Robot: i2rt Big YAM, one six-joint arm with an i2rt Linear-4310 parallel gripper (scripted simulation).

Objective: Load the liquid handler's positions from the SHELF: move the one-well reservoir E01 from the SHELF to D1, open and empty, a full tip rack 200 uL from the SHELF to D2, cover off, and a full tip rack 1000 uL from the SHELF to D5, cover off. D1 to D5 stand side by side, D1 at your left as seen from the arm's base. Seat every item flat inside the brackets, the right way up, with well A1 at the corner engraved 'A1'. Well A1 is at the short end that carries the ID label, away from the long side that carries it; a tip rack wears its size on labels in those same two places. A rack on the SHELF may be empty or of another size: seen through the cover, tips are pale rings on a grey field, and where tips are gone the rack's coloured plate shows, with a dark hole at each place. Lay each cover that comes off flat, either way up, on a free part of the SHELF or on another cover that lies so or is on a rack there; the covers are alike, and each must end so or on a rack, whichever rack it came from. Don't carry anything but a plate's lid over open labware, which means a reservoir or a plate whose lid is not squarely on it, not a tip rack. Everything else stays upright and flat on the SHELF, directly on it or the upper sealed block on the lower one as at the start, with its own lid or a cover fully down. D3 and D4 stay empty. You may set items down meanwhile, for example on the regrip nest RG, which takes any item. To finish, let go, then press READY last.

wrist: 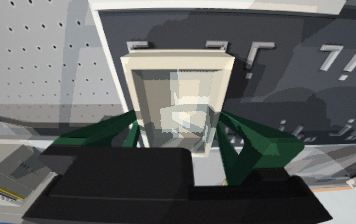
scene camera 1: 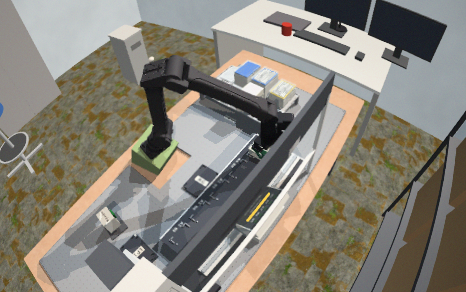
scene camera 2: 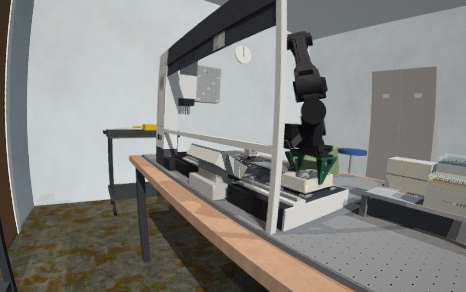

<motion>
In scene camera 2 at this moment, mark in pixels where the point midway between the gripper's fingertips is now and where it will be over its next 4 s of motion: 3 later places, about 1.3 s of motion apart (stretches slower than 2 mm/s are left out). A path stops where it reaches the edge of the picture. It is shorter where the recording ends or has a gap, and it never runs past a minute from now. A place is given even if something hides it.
My gripper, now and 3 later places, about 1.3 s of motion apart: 307, 180; 307, 184; 309, 166; 311, 143
</motion>
